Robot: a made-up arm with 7 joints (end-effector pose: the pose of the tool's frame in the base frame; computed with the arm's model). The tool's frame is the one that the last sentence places. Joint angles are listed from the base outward.
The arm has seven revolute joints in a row. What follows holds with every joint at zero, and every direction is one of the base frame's. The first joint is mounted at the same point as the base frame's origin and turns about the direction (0, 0.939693, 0.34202). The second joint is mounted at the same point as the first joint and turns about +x. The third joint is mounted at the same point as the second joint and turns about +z. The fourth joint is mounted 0.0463 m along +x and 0.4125 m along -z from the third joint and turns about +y. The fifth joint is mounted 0.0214 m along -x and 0.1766 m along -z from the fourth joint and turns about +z. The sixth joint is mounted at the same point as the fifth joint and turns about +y. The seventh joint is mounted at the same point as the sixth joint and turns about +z. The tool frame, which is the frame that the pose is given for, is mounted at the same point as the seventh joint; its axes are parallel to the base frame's.
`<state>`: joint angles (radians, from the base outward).
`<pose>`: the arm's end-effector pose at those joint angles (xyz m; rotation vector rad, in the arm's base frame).
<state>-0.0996 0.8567 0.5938 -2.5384 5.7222 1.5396 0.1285</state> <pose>0.1552 0.2662 -0.0998 1.4550 -1.3540 0.5653</pose>
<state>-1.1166 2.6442 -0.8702 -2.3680 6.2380 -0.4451 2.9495</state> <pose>-0.0318 0.2493 0.2485 -0.6260 -1.0287 0.0965</pose>
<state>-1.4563 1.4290 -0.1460 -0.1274 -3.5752 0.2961 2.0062</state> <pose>0.2879 0.4814 0.1903 2.2083 -0.3073 -0.7897</pose>
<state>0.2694 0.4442 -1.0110 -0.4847 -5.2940 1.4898 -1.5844</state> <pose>-0.0996 0.1629 -0.5572 -1.1415 1.1582 -1.2222</pose>
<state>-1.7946 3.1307 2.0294 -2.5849 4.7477 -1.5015 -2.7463</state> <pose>-0.2830 0.0128 -0.1401 -1.8243 1.3835 0.2854</pose>
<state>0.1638 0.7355 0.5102 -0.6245 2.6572 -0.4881 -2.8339</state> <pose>0.0319 0.4333 -0.3894 1.0225 -0.0866 0.3214</pose>
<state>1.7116 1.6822 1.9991 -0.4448 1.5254 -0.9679 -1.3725</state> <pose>-0.0393 0.5348 0.2465 2.9402 -0.7280 0.1663</pose>
